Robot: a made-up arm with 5 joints.
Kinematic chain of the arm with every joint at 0, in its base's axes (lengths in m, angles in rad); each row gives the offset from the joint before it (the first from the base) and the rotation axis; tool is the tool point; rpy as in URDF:
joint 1: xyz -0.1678 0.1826 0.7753 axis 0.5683 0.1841 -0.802
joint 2: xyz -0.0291 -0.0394 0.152 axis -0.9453 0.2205 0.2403
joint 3: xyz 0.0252 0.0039 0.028 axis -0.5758 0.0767 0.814
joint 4: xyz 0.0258 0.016 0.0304 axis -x
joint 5: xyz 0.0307 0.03 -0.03 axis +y
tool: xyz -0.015 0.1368 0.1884 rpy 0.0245 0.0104 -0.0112
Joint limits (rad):
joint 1: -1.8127..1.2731
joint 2: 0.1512..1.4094
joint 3: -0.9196..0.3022
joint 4: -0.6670..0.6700
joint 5: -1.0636..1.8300
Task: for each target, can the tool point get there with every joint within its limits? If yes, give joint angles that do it. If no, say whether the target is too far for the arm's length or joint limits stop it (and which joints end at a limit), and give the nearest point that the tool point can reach.
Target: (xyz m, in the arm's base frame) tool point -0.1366 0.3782 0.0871
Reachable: no: too far | nearest point -0.2033 0.2976 0.5640 | short by 0.488 m
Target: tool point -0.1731 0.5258 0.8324
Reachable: yes | joints -0.9400 0.9547 -0.3730 -0.4506 1.0965
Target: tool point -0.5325 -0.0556 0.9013
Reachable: no: joint limits stop it (at a limit: joint 1, joint 3, joint 5) | nearest point -0.4468 0.0821 0.8498 | short by 0.170 m
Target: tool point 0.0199 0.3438 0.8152
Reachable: yes | joints 0.4116 1.2794 -0.0149 -0.2489 0.8517
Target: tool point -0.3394 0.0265 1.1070
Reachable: no: joint limits stop it (at a limit: joint 1, joint 2, joint 3, joint 4) | nearest point -0.2626 -0.0570 1.1089 | short by 0.113 m
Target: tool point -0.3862 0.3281 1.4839
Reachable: no: too far | nearest point -0.2640 0.3030 1.1916 | short by 0.318 m
